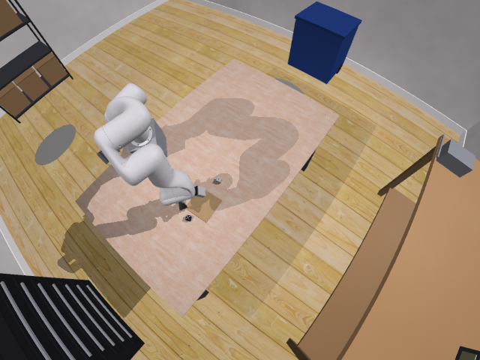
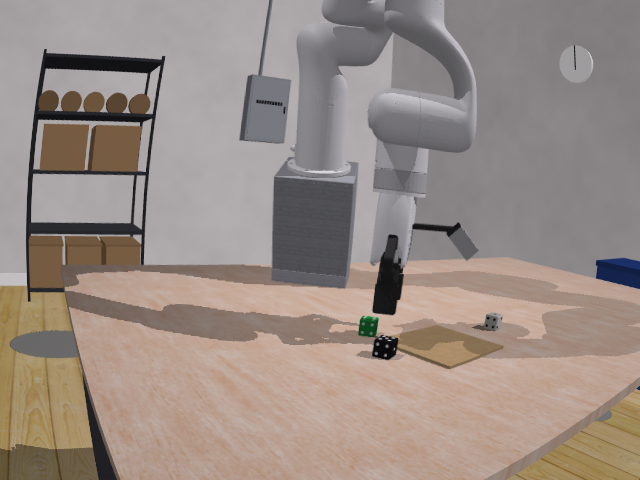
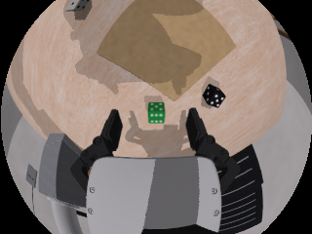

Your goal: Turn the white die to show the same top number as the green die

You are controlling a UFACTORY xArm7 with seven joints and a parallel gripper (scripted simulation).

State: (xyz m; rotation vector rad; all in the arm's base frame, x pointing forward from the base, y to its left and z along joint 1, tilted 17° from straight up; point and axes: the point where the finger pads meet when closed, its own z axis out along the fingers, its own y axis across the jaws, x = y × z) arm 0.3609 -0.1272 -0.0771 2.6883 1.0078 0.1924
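Now: hand 20 mm past the green die, 20 mm to the left of it and 40 mm above it. Round my hand: brown mat (80 mm ahead, 40 mm to the left, 50 mm below); black die (70 mm ahead, 60 mm to the right, 40 mm below); white die (80 mm ahead, 190 mm to the left, 40 mm below).
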